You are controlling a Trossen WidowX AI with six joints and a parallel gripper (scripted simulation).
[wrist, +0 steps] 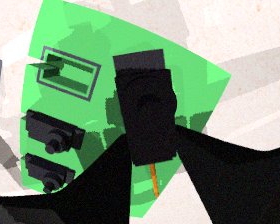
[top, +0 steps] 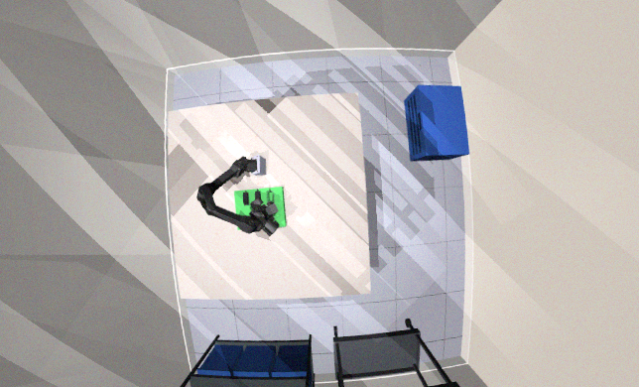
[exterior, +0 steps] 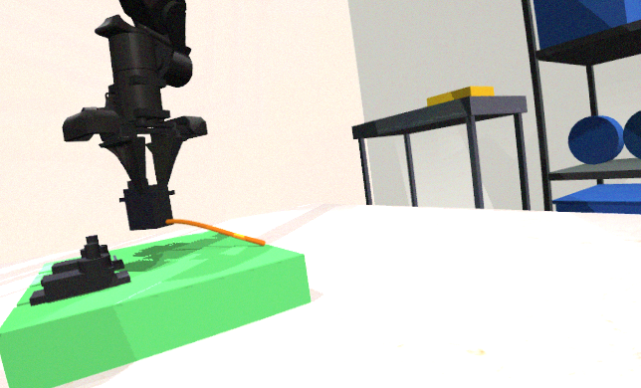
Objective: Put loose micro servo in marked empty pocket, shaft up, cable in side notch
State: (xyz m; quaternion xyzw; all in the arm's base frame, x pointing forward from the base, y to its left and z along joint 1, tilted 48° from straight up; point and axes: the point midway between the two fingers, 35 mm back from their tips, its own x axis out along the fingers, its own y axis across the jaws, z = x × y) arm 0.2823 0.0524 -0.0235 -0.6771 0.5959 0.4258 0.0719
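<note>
The green deck lies 100 mm below my gripper tip, 70 mm to the right of it and 10 mm ahead of it.
</note>
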